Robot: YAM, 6 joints.
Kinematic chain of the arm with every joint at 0, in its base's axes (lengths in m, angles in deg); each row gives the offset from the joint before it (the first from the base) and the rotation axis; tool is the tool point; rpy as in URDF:
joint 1: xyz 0 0 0.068 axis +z
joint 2: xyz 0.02 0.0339 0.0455 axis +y
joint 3: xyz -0.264 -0.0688 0 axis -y
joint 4: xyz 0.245 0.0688 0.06 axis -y
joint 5: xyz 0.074 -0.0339 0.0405 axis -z
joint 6: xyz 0.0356 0 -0.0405 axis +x
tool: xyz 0 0 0 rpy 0 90 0
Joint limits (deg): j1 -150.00..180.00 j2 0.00..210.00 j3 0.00..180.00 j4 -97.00..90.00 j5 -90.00..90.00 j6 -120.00..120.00
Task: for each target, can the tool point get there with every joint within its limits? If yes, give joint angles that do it. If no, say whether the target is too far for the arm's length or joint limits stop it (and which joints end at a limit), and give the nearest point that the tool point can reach.
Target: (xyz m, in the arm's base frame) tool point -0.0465 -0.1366 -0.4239
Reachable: no: joint limits stop it (at a limit: joint 2) | nearest point -0.0511 -0.1500 -0.3689 | short by 0.057 m
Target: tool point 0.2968 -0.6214 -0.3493
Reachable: no: too far | nearest point 0.2318 -0.4853 -0.2359 | short by 0.189 m
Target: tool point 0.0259 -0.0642 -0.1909
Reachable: yes | joints -84.18 185.06 46.90 2.78 -32.74 -65.55
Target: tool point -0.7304 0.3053 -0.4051
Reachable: no: too far | nearest point -0.5014 0.2096 -0.2284 | short by 0.305 m
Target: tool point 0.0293 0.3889 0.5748
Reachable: yes | joints 80.73 117.30 142.34 28.42 -71.15 -66.64
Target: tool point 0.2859 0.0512 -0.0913
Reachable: yes | joints 7.77 152.58 39.92 66.79 -19.77 -7.28
